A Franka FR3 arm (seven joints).
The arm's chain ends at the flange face. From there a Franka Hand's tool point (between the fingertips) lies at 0.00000 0.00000 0.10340 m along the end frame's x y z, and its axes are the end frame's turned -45 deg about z.
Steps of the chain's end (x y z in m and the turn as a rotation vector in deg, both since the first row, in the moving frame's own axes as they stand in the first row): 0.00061 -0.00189 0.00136 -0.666 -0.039 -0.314; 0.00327 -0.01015 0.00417 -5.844 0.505 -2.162
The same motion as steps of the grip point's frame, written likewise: 0.00087 -0.00010 0.00135 -0.443 -0.499 -0.314; 0.00284 0.00335 0.00363 -4.489 -3.775 -2.162
